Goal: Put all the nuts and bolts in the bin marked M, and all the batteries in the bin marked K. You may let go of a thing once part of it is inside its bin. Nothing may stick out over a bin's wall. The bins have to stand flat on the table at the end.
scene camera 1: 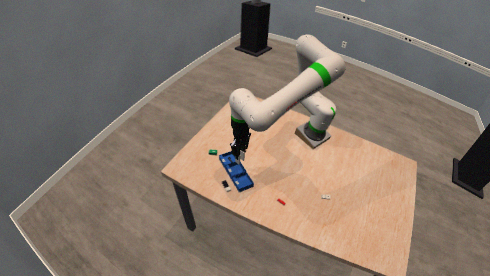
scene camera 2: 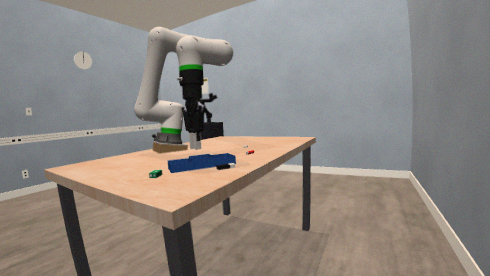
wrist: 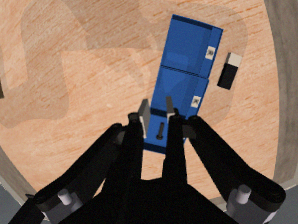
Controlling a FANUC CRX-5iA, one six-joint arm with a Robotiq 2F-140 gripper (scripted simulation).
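Note:
The joined blue bins (scene camera 2: pixel 203 161) can be seen in the wrist view too, where the bins (wrist: pixel 187 39) share the picture with the gripper (wrist: pixel 157 105). Scene camera 2 likewise shows the gripper (scene camera 2: pixel 195 149).

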